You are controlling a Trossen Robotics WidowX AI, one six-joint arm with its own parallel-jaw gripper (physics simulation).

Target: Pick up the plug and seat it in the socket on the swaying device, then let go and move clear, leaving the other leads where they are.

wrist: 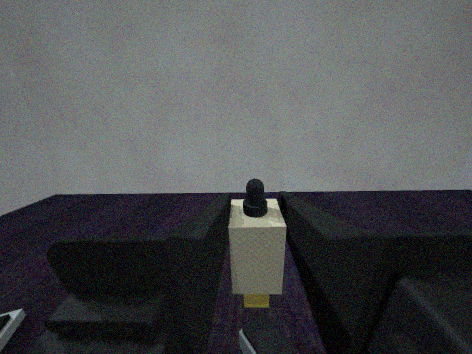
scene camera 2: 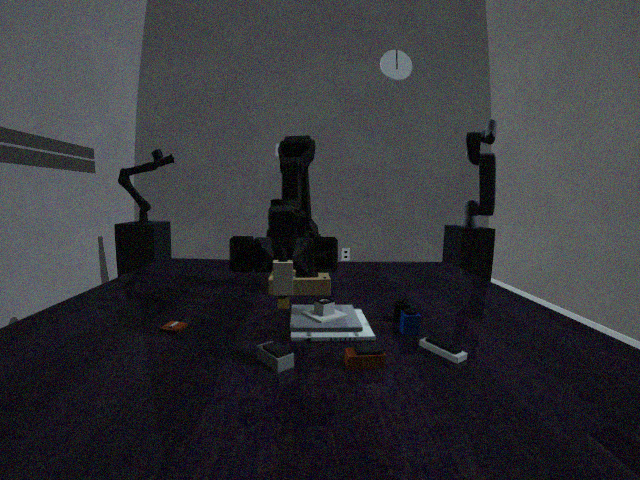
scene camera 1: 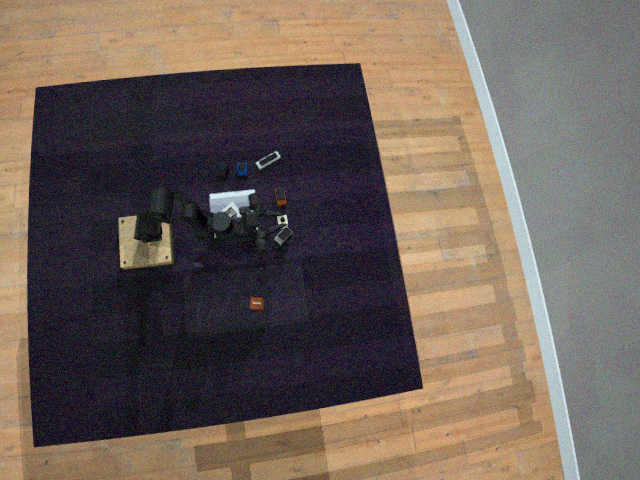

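The plug (scene camera 1: pixel 281 219) (scene camera 2: pixel 282 279) (wrist: pixel 257 260) is a cream block with a black nub on top and a yellow tip pointing down. My gripper (scene camera 1: pixel 278 220) (scene camera 2: pixel 282 264) (wrist: pixel 254 198) is shut on it and holds it upright, above the dark mat. From above, the plug is to the right of the device (scene camera 1: pixel 232 196) (scene camera 2: pixel 305 323), a flat white and grey box. The socket (scene camera 1: pixel 231 211) (scene camera 2: pixel 324 308) is a small pale block with a dark opening, on a tilted square plate on the device. The arm partly covers the device in the overhead view.
A grey block (scene camera 1: pixel 283 236) (scene camera 2: pixel 279 358) and a black-topped orange block (scene camera 1: pixel 280 196) (scene camera 2: pixel 364 358) are near the plug. A blue block (scene camera 1: pixel 241 168) (scene camera 2: pixel 409 322), a black one (scene camera 1: pixel 222 170) and a long white one (scene camera 1: pixel 260 164) (scene camera 2: pixel 457 357) lie farther off. A small orange piece (scene camera 1: pixel 256 303) (scene camera 2: pixel 174 326) lies opposite.
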